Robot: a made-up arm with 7 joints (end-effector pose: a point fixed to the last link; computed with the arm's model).
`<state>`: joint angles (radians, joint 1 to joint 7).
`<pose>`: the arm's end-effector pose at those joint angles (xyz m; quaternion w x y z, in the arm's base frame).
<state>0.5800 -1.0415 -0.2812 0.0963 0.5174 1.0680 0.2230</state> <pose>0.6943 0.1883 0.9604 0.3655 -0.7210 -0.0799 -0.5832</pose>
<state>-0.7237 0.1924 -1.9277 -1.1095 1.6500 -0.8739 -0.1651</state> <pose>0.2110 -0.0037 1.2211 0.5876 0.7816 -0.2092 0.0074</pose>
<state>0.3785 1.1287 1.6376 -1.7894 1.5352 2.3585 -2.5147</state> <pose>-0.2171 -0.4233 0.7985 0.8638 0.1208 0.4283 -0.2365</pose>
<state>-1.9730 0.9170 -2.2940 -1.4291 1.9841 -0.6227 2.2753</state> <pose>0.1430 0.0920 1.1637 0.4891 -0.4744 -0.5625 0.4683</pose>
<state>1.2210 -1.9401 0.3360 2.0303 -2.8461 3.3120 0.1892</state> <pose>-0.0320 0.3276 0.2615 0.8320 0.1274 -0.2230 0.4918</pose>
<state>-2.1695 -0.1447 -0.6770 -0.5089 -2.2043 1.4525 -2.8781</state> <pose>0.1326 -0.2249 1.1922 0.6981 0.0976 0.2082 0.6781</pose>
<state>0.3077 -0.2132 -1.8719 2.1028 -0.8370 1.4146 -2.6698</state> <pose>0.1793 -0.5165 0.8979 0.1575 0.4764 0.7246 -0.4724</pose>
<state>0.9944 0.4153 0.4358 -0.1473 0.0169 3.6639 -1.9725</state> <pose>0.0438 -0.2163 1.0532 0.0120 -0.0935 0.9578 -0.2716</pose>
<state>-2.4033 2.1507 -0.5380 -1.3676 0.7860 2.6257 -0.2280</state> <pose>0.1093 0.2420 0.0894 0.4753 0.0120 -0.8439 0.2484</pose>
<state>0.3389 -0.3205 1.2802 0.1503 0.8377 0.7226 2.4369</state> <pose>0.3863 0.1224 1.2638 0.5127 -0.3751 0.1656 0.7543</pose>
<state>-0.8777 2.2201 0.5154 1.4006 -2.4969 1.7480 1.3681</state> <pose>-0.0355 0.5220 0.4001 0.8096 -0.3515 0.2474 0.3997</pose>
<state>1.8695 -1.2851 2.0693 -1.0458 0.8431 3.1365 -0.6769</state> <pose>-0.0297 0.5506 0.5584 0.1091 0.7313 -0.6618 0.1235</pose>
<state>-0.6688 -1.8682 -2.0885 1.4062 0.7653 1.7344 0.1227</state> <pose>0.2503 -0.5668 0.6687 0.8495 0.4980 -0.1417 0.1010</pose>
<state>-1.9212 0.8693 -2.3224 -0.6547 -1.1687 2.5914 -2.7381</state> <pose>0.0965 0.1503 0.9651 0.8591 0.1199 -0.2154 0.4484</pose>
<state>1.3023 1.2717 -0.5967 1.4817 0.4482 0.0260 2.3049</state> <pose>0.3612 -0.3431 0.9860 0.5572 -0.5438 0.4218 0.4646</pose>
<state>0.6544 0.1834 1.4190 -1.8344 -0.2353 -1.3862 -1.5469</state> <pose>0.2725 -0.3515 0.9196 0.2594 0.1219 -0.5081 -0.8122</pose>
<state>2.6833 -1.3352 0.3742 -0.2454 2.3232 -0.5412 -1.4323</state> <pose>-0.7336 0.2672 0.8540 0.7156 0.5128 0.0152 0.4741</pose>
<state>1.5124 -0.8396 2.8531 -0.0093 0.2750 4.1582 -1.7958</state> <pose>0.0089 0.3598 1.0169 0.1456 0.9862 0.0763 -0.0174</pose>
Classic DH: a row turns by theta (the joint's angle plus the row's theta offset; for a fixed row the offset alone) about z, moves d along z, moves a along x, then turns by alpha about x. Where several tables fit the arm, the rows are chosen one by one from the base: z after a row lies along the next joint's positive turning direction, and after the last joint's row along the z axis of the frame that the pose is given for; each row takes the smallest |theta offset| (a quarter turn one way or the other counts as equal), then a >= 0, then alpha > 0; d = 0 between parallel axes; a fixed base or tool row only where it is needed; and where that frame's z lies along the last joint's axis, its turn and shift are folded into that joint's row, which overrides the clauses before.
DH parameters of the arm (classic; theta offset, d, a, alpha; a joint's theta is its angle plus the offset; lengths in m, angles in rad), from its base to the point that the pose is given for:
joint 1: 0 0.5068 0 1.5708
joint 2: 0 0.0863 0 -1.5708
joint 3: 0 0.3823 0.0163 -1.5708
joint 4: 0 0.0441 -0.0157 1.5708
joint 5: 0 0.3322 0 1.5708
joint 6: 1.5708 0.1394 0.1674 1.5708
joint 7: 0 0.0228 0 0

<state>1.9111 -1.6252 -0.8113 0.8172 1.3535 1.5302 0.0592</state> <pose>0.2216 0.6731 0.3510 0.3380 -0.8053 -0.3698 -0.3169</pose>
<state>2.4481 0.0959 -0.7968 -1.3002 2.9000 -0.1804 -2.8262</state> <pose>-0.0638 -0.4440 0.9684 0.0740 -0.7890 -0.5951 0.1336</pose>
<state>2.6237 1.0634 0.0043 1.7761 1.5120 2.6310 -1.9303</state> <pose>0.1688 0.0777 0.7795 0.6525 -0.4842 -0.2495 -0.5268</pose>
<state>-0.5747 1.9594 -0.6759 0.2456 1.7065 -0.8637 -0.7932</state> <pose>-0.7267 0.3937 0.4921 0.6743 0.1954 0.4872 0.5194</pose>
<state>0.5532 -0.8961 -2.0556 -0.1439 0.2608 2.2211 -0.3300</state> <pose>0.3292 0.3178 0.9265 0.4397 -0.2098 0.5553 0.6740</pose>
